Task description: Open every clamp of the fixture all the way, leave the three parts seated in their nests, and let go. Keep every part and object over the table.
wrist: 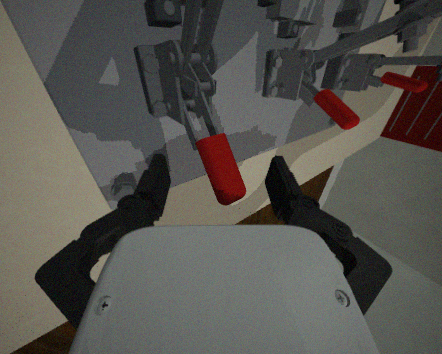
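My gripper [218,168] is open, its two black fingers apart on either side of the nearest red handle [222,170] as seen in the wrist view; whether the handle lies at fingertip depth is hard to tell. That handle belongs to the nearest grey clamp [187,85], whose arms run up out of view. A second clamp [285,75] with a red handle [337,109] stands to its right. A third clamp [352,71] with a red handle [404,81] is farther right. All stand on the grey fixture plate [235,110]. The three parts and nests cannot be made out.
A bolt head [122,184] sits near the plate's corner, beside the left finger. The pale table [30,150] extends left of the plate. At the right are a red panel with pale lines [415,117] and a grey-green surface [390,185]. Brown wood [262,215] shows beyond the table edge.
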